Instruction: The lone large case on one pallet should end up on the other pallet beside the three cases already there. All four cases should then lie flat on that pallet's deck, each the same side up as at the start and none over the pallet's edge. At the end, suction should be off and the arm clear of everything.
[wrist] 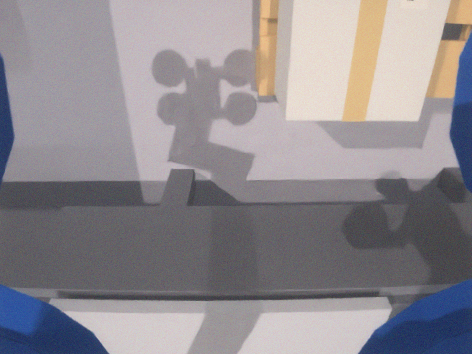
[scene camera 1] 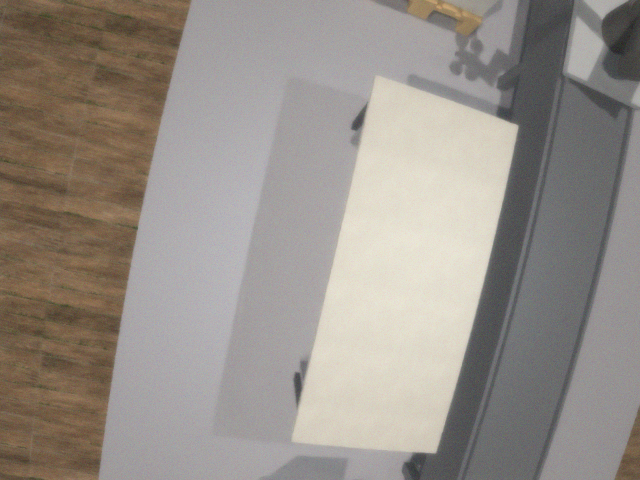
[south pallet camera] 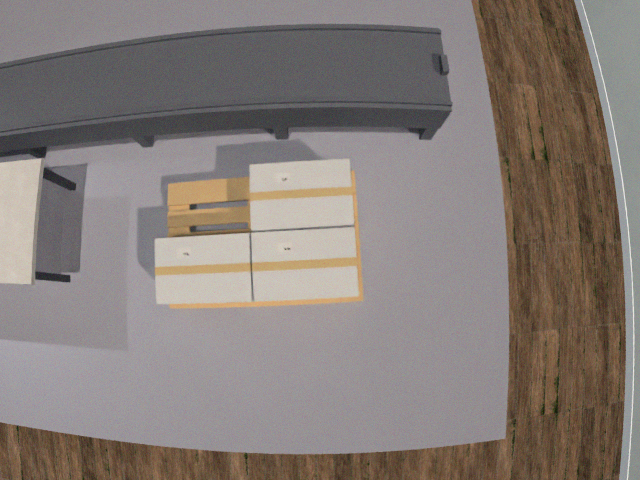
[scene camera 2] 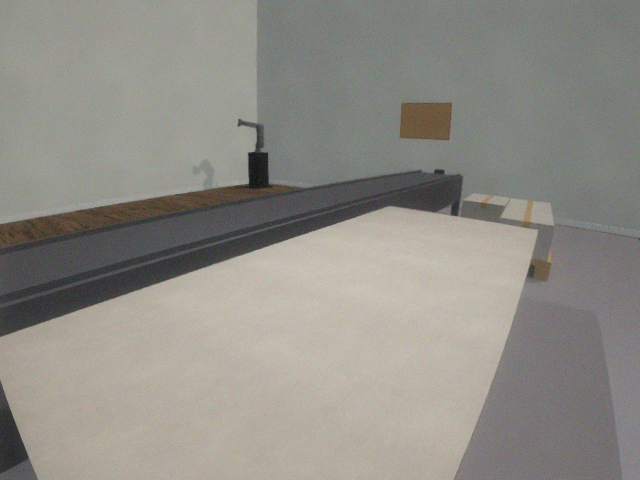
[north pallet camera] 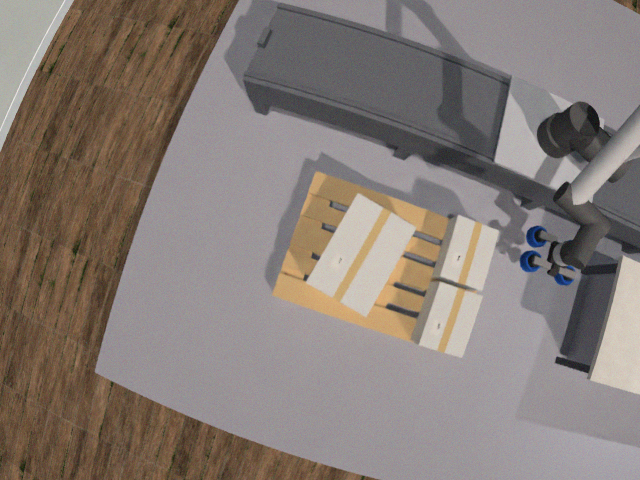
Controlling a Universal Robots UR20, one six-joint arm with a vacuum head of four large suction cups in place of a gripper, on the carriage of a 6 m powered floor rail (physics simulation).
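Frame: origin at the arm's base, x ahead, y left, z up, level; centimetres.
Where they show: hand, tool point: [wrist: 233, 257]; arm's base, link origin: [scene camera 1: 617, 32] [north pallet camera: 553, 138].
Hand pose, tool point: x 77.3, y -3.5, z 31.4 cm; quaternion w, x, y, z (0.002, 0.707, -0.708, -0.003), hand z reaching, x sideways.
Each offset is from my tool point to the top centre of the thing. Level surfaces: height alone.
On the north pallet [north pallet camera: 295, 295], the large case {dx +24.4, dy -85.2, dz -48.0 cm} [north pallet camera: 361, 253] lies flat, turned at an angle to the boards. The three cases [south pallet camera: 302, 211] [south pallet camera: 305, 281] [south pallet camera: 201, 286] lie flat on the south pallet [south pallet camera: 206, 192], with bare boards at its upper left corner in the south pallet view. Part of that pallet [scene camera 2: 541, 269] shows in scene camera 2. My suction head [north pallet camera: 551, 256] has blue cups and hangs with no case on it, past the right end of the north pallet, between that pallet and the table. The cups' undersides are hidden in the north pallet view.
Two smaller cases {dx +2.4, dy -24.5, dz -53.5 cm} [north pallet camera: 467, 253] {dx +43.0, dy -24.5, dz -49.5 cm} [north pallet camera: 450, 320] stand at the north pallet's right end; one of them [wrist: 320, 60] also shows in the wrist view. A cream table {dz -35.4 cm} [scene camera 1: 413, 268] [scene camera 2: 289, 330] stands between the pallets. The rail [north pallet camera: 372, 82] [south pallet camera: 268, 67] runs alongside, with the white carriage [north pallet camera: 522, 139] on it.
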